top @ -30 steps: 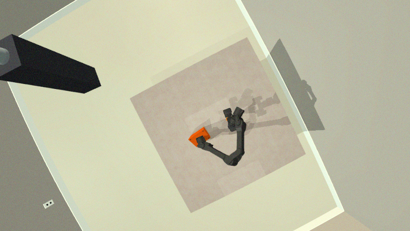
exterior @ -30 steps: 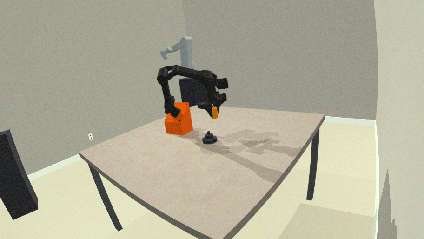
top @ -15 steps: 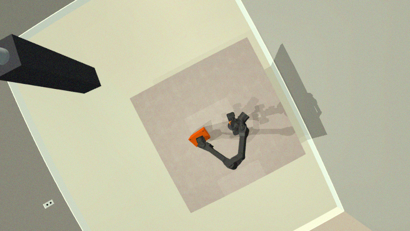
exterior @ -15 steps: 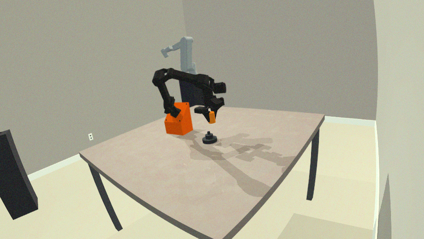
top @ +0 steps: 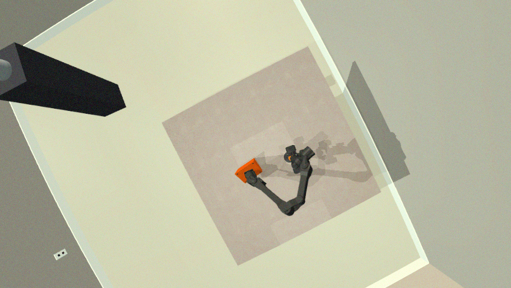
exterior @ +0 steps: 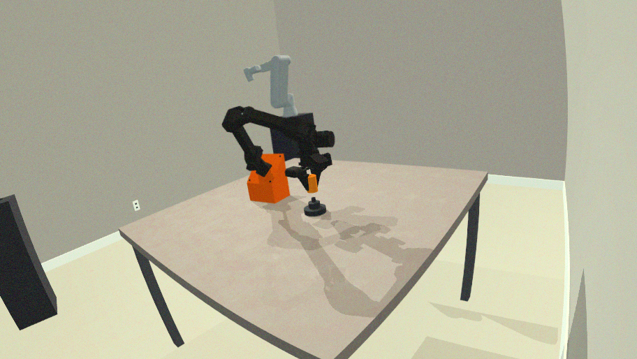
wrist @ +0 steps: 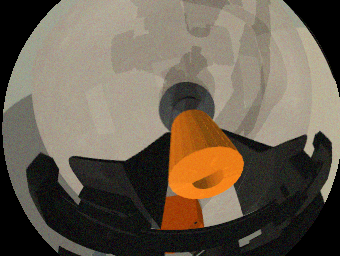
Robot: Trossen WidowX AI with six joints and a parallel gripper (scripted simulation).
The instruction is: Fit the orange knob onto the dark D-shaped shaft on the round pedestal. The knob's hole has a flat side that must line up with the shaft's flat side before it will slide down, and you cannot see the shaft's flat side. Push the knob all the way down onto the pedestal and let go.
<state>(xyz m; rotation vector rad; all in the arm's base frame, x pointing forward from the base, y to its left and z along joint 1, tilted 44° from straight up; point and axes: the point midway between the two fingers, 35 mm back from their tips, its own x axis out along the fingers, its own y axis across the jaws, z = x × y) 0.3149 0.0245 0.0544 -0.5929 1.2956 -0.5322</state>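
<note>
The dark round pedestal lies 60 mm below my gripper tip. Also, from my gripper tip: orange knob 20 mm above.
</note>
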